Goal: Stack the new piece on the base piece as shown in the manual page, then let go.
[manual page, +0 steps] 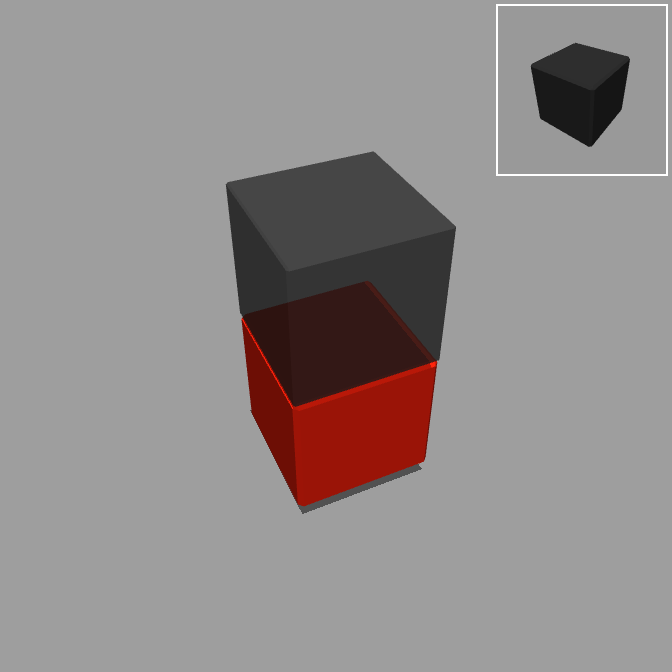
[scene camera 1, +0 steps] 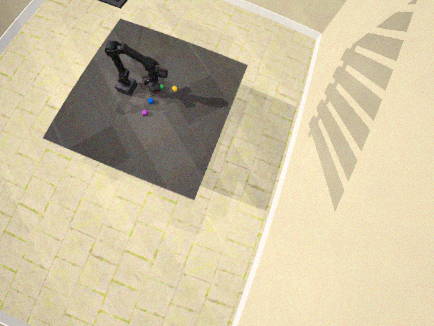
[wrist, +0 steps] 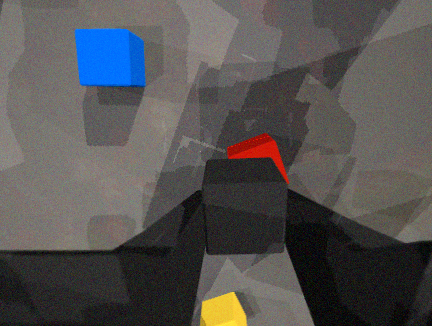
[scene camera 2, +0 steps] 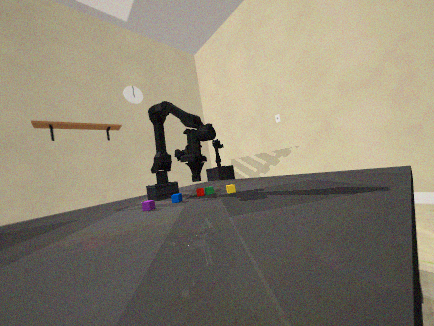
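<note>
My gripper is shut on a dark grey cube and holds it in the air. A red cube lies on the dark mat right below the held cube; in the wrist view only its far edge shows past the held cube. A green cube sits close beside the red one. In scene camera 2 the held cube hangs a short way above the red cube, and the two are apart.
A blue cube, a yellow cube and a purple cube lie around on the mat. The arm's base stands to the left. A second dark stand is behind.
</note>
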